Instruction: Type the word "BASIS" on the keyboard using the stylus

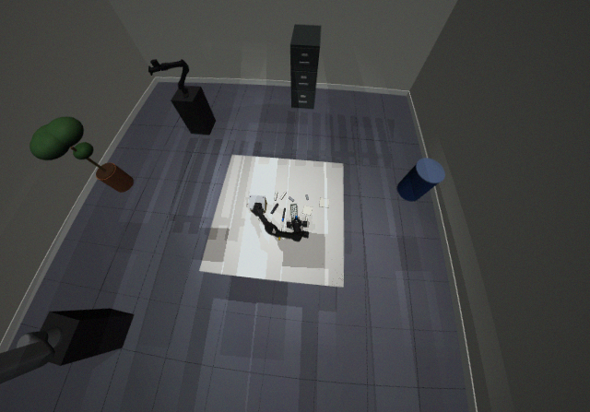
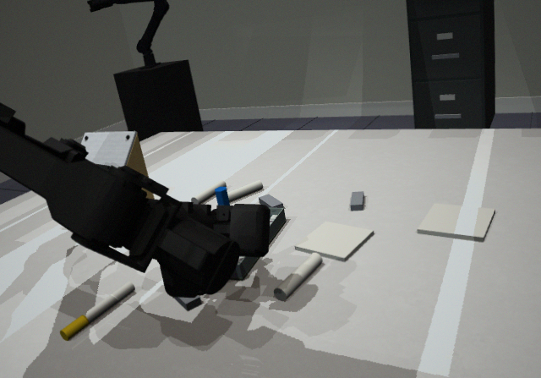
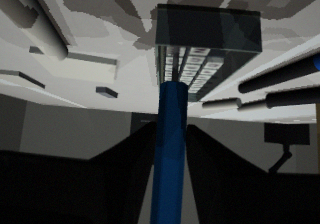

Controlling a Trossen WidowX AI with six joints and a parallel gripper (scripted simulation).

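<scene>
The blue-tipped pen is 13 cm behind my gripper tip, 2 cm to the left of it and 7 cm below it. From my gripper tip the other things lie so: yellow-tipped pen: 14 cm behind, 16 cm to the right, 7 cm below; dark cylinder: 23 cm behind, 10 cm to the left, 6 cm below; blue stylus: 2 cm below.
</scene>
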